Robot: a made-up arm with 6 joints. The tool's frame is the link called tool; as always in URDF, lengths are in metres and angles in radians. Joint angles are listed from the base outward. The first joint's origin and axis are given. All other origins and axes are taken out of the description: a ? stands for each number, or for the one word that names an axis. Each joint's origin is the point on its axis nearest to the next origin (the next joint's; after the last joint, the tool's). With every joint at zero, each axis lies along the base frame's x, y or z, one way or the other. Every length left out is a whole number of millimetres.
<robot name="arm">
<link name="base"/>
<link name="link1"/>
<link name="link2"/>
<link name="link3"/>
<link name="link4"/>
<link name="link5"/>
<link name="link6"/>
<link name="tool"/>
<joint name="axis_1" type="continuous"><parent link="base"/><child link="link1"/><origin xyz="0 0 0.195"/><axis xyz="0 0 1"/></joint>
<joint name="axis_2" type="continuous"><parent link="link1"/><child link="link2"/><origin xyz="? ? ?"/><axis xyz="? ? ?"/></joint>
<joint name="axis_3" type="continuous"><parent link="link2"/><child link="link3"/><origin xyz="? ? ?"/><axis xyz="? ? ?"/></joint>
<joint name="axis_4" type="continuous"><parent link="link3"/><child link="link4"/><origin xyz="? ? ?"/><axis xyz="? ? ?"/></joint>
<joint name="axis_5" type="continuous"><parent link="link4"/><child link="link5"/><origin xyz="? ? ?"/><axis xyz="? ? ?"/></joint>
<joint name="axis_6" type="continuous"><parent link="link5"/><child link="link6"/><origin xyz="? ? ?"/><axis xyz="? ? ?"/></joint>
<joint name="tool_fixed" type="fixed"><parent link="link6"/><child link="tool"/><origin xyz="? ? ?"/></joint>
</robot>
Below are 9 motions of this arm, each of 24 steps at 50 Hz.
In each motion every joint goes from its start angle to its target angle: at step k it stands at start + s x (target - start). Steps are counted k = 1, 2, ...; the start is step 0. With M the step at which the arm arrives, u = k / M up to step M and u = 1 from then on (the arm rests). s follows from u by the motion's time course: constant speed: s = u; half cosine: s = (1 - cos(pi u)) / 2; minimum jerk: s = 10 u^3 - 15 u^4 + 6 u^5.
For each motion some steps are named. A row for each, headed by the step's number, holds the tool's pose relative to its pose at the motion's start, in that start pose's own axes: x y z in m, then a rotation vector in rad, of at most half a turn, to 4 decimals.
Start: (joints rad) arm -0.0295 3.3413 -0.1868 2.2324 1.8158 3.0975
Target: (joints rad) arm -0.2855 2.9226 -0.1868 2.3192 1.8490 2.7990
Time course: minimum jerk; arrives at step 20
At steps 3, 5, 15, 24:
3: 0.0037 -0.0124 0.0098 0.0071 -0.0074 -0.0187
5: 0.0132 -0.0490 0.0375 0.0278 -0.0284 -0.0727
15: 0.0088 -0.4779 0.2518 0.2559 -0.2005 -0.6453
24: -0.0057 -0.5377 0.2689 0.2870 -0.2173 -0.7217

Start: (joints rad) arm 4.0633 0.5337 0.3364 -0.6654 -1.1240 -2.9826
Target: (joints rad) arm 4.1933 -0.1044 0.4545 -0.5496 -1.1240 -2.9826
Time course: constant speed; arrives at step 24
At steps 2, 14, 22, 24:
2: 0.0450 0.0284 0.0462 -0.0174 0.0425 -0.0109
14: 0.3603 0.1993 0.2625 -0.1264 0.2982 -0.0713
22: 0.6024 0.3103 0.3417 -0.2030 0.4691 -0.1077
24: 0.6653 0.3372 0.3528 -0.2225 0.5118 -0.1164

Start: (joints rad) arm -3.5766 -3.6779 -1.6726 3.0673 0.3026 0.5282
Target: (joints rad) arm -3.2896 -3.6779 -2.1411 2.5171 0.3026 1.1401
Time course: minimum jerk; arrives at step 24
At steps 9, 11, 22, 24:
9: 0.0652 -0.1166 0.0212 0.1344 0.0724 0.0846
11: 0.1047 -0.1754 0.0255 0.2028 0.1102 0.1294
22: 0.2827 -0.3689 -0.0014 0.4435 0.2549 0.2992
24: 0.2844 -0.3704 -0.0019 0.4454 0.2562 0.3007

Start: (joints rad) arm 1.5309 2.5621 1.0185 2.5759 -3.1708 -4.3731
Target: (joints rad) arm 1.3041 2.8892 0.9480 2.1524 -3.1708 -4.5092
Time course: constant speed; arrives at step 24
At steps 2, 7, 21, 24:
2: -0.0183 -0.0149 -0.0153 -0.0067 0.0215 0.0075
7: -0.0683 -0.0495 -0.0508 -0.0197 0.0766 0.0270
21: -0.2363 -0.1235 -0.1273 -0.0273 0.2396 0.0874
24: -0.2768 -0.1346 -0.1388 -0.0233 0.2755 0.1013

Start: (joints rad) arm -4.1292 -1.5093 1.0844 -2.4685 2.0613 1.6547
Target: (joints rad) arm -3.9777 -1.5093 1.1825 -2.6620 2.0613 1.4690
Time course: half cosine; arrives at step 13
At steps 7, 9, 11, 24:
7: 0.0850 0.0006 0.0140 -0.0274 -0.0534 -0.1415
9: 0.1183 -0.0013 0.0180 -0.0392 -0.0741 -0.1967
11: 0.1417 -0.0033 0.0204 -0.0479 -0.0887 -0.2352
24: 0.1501 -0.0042 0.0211 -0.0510 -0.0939 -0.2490

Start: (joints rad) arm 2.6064 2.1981 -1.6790 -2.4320 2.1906 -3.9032
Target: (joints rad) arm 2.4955 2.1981 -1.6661 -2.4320 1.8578 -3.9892
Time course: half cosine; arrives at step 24
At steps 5, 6, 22, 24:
5: 0.0097 -0.0016 0.0047 -0.0300 0.0151 -0.0075
6: 0.0138 -0.0022 0.0066 -0.0426 0.0213 -0.0108
22: 0.0908 -0.0137 0.0455 -0.2909 0.1318 -0.0869
24: 0.0923 -0.0140 0.0463 -0.2960 0.1338 -0.0887

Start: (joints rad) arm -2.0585 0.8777 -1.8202 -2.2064 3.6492 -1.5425
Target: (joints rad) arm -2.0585 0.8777 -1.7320 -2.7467 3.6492 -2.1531
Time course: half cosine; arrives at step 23
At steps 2, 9, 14, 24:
2: -0.0013 0.0006 0.0004 0.0009 -0.0037 -0.0019
9: -0.0230 0.0103 0.0066 0.0244 -0.0664 -0.0353
14: -0.0459 0.0191 0.0134 0.0666 -0.1295 -0.0720
24: -0.0682 0.0265 0.0203 0.1249 -0.1851 -0.1094

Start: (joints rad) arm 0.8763 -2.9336 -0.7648 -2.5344 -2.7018 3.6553
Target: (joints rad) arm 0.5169 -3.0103 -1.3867 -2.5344 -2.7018 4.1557
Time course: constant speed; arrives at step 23
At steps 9, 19, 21, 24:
9: 0.1954 -0.0262 -0.0814 -0.1355 -0.2414 0.0616
19: 0.4142 -0.1141 -0.1113 -0.3620 -0.4780 0.1598
21: 0.4561 -0.1370 -0.1086 -0.4160 -0.5199 0.1826
24: 0.4971 -0.1610 -0.1029 -0.4727 -0.5597 0.2063

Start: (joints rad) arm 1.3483 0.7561 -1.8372 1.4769 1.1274 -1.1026
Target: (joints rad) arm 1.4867 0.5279 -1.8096 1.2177 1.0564 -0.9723
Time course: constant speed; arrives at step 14
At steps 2, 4, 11, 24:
2: -0.0246 -0.0144 0.0028 0.0337 -0.0020 -0.0174
4: -0.0497 -0.0285 0.0043 0.0686 -0.0048 -0.0344
11: -0.1410 -0.0760 -0.0012 0.1998 -0.0212 -0.0910
24: -0.1814 -0.0951 -0.0086 0.2600 -0.0314 -0.1137

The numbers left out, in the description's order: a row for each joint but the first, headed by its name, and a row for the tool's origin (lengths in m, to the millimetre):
axis_2: xyz 0 0.024 0, axis 0 1 0
axis_3: xyz 0 0 0.652, axis 0 1 0
axis_4: xyz 0 0 0.77, axis 0 0 1
axis_5: xyz 0 0 0, axis 0 1 0
axis_6: xyz 0 0 0.077, axis 0 0 1
tool: xyz 0 0 0

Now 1 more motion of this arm.
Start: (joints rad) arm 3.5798 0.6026 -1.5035 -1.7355 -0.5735 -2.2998
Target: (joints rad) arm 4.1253 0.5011 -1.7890 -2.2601 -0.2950 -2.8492
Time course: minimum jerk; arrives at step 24
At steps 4, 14, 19, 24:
4: 0.0019 0.0137 -0.0013 -0.0239 -0.0143 -0.0310
14: 0.0094 0.2468 -0.0925 -0.3826 -0.4102 -0.5497
19: 0.0028 0.3376 -0.1748 -0.4855 -0.6789 -0.7638
24: 0.0011 0.3560 -0.1968 -0.5014 -0.7473 -0.8098

